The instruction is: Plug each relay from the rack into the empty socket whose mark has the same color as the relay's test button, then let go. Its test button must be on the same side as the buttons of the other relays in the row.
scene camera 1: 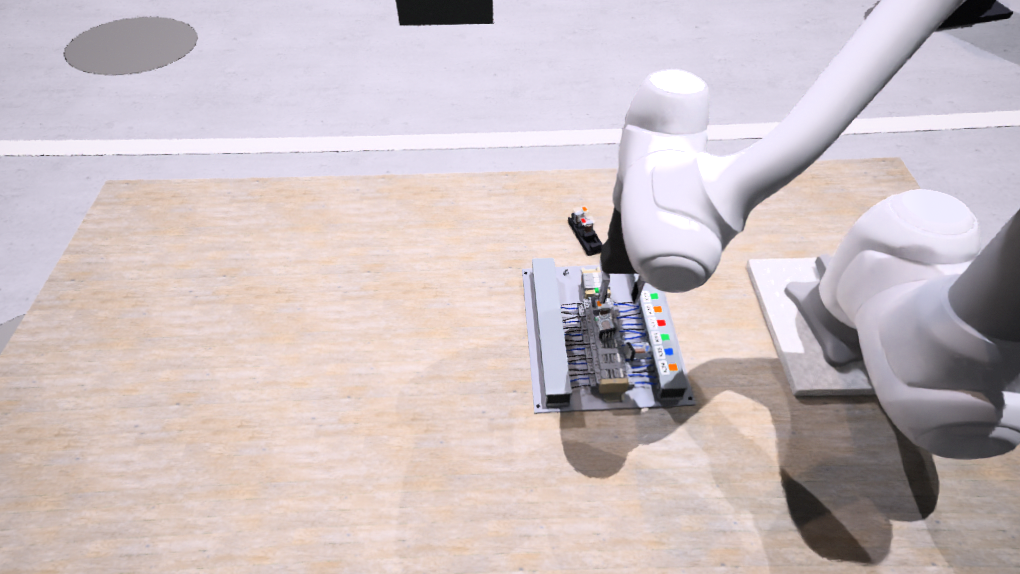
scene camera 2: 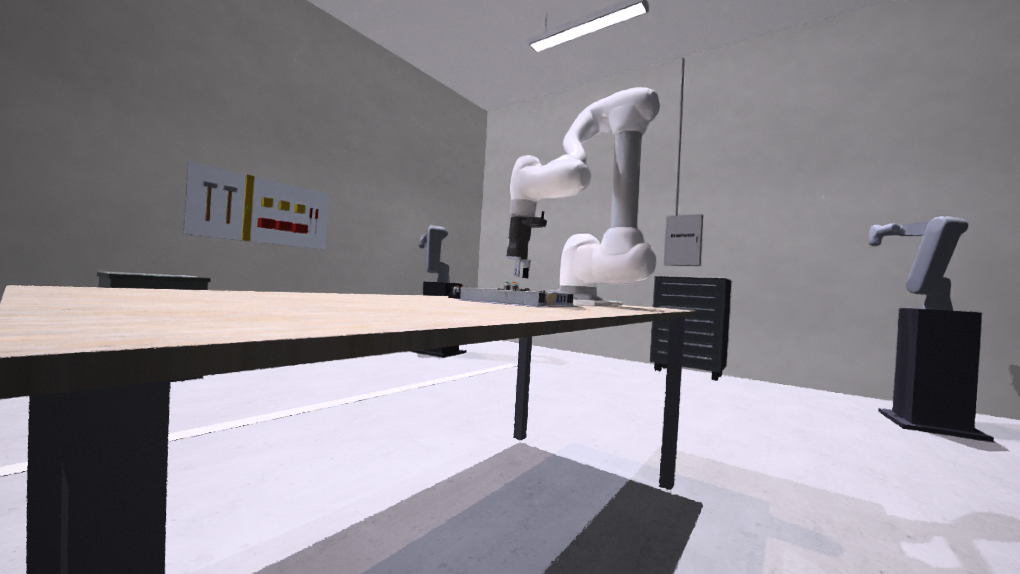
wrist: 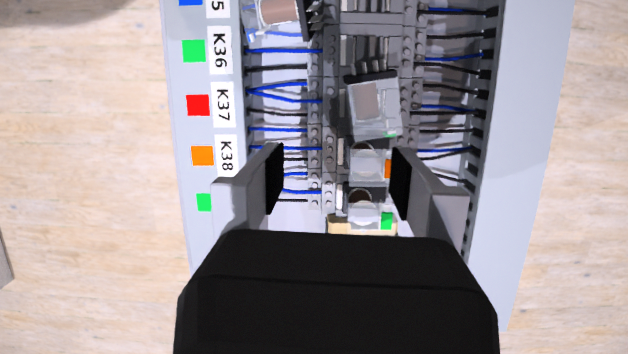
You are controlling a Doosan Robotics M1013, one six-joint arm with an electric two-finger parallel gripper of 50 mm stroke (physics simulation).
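Places are measured from the arm's base along level axes (x down, y ahead, z right), in metres.
Where they show: gripper, fingertip midpoint: [scene camera 1: 617,298] [scene camera 2: 520,277] [wrist: 336,167]; arm's base at its link origin: [scene camera 1: 853,318] [scene camera 2: 577,299].
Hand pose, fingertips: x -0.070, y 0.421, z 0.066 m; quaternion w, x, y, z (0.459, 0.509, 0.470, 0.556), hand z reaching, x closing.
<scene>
Each offset is from my fingertips to the top centre of the thing. "spot": to the spot under its first point. Level surfaces: height alone.
My gripper [scene camera 1: 620,294] [scene camera 2: 522,271] [wrist: 336,167] is open and empty above the socket row. Below and between its fingers in the wrist view are two upright relays, one with an orange button @[dx +0.019, dy +0.021, dz +0.009 m] [wrist: 367,162] by K38, one with a green button @[dx +0.019, dy +0.018, dz +0.039 m] [wrist: 363,207] below it; both buttons face right. A loose relay with a green button @[dx +0.035, dy +0.025, dz -0.024 m] [wrist: 374,107] lies tilted on the row by the red K37 mark @[dx +0.045, dy -0.075, dz -0.033 m] [wrist: 198,105], pins toward the K36 socket. Another loose relay @[dx +0.039, dy -0.020, dz -0.076 m] [wrist: 278,12] lies on the wires, its button not clear. The black rack @[dx +0.065, dy -0.009, dz +0.239 m] [scene camera 1: 590,241] holds relays with orange and red buttons.
Two grey wire ducts @[dx +0.045, dy +0.116, dz +0.008 m] [scene camera 1: 550,328] [wrist: 530,125] flank the row on the mounting plate @[spot: dx +0.085, dy +0.091, dz -0.153 m] [scene camera 1: 584,408]; the duct with colored marks @[dx +0.045, dy -0.072, dz -0.013 m] [scene camera 1: 664,336] is nearer the robot base plate [scene camera 1: 773,306]. Blue and black wires run beside the sockets. The panel stands on the wooden table @[dx +0.088 m] [scene camera 1: 285,321].
</scene>
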